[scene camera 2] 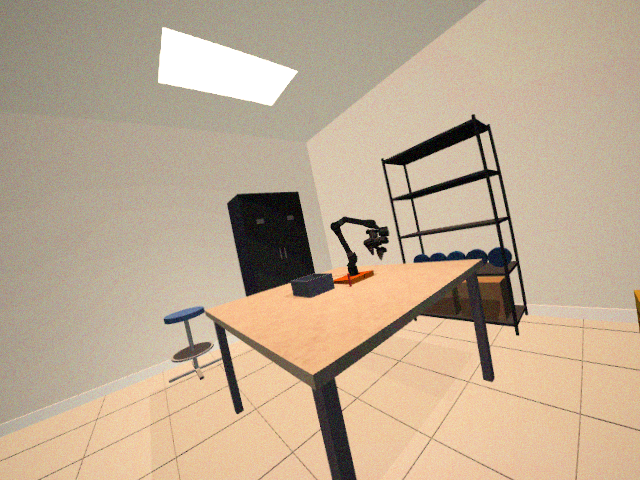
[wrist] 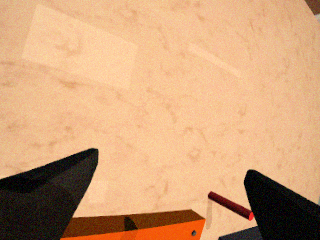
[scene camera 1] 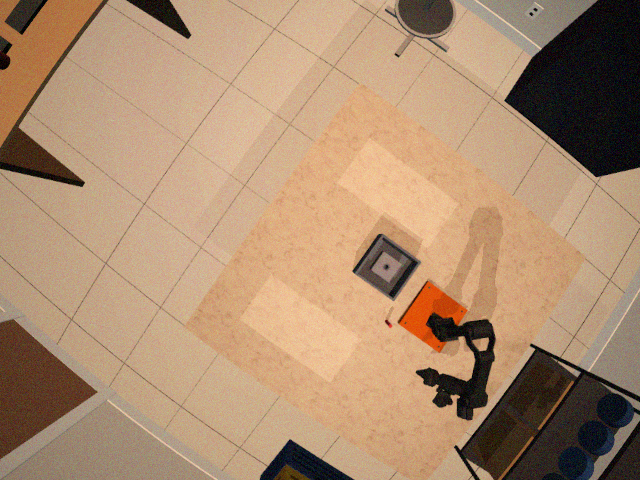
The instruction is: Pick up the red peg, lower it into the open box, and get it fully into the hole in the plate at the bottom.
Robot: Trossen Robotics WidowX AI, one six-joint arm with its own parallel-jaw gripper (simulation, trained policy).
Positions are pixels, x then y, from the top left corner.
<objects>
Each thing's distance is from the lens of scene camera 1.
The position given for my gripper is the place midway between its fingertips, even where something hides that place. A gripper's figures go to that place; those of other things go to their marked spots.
my gripper (scene camera 1: pixel 422 373): 138 cm
grey box (scene camera 1: pixel 409 263): 139 cm
</objects>
